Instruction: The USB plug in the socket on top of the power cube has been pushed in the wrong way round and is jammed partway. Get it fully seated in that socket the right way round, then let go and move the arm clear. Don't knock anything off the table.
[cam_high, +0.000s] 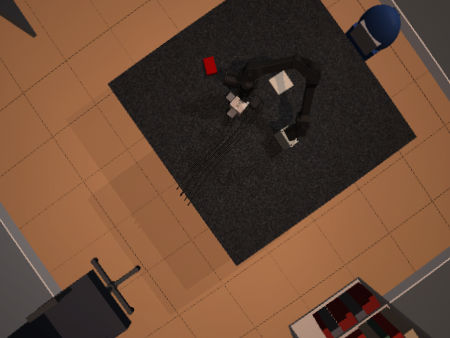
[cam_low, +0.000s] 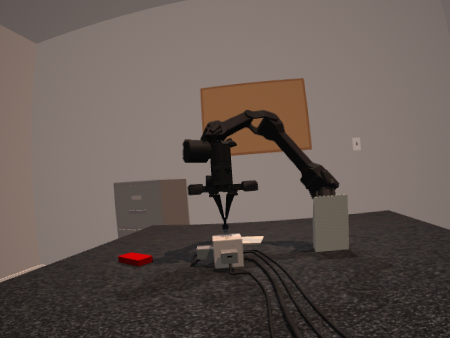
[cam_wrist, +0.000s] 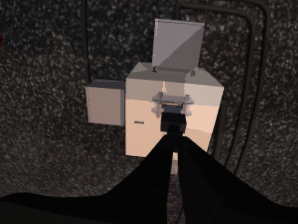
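My gripper tip is 2 cm above the small dark USB plug. Also, from my gripper tip: metal-framed socket (5 cm below); white flat pad (26 cm to the right, 12 cm below, 1 cm ahead); red block (28 cm ahead, 11 cm below, 6 cm to the left).
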